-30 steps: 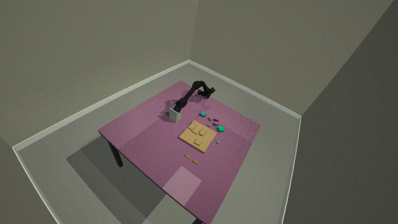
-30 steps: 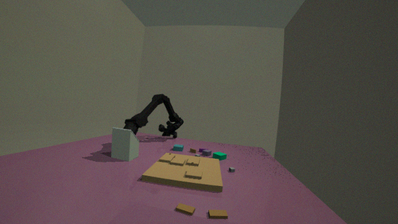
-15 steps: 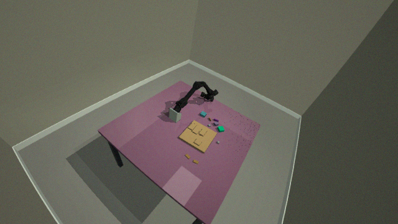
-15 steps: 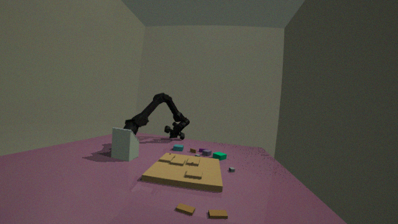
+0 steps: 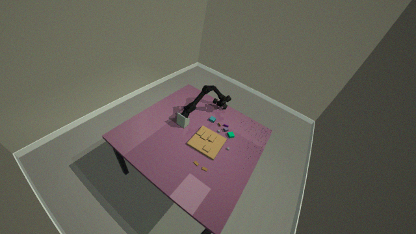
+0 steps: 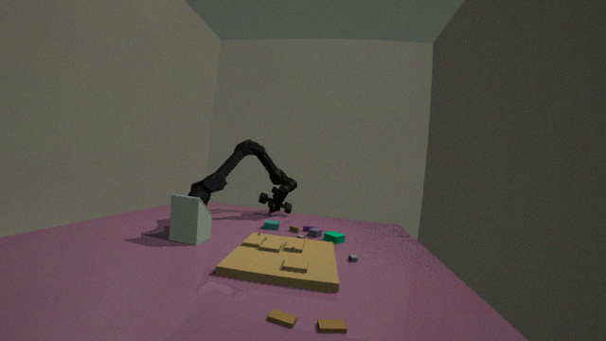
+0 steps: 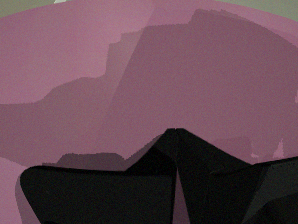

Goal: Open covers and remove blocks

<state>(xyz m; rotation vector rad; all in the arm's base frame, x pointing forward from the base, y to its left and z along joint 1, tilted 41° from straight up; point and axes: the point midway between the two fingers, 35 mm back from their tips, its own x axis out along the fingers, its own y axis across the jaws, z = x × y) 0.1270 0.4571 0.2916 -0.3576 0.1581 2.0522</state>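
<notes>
The purple block lies 29 cm ahead of my gripper tip, 31 cm to the right of it and 1 cm above it. Also, from my gripper tip: teal block 10 cm ahead, 28 cm to the right, 1 cm above; then thin tan bar 20 cm ahead, 29 cm to the right, 1 cm above; then green block 37 cm ahead, 34 cm to the right, 1 cm above.
</notes>
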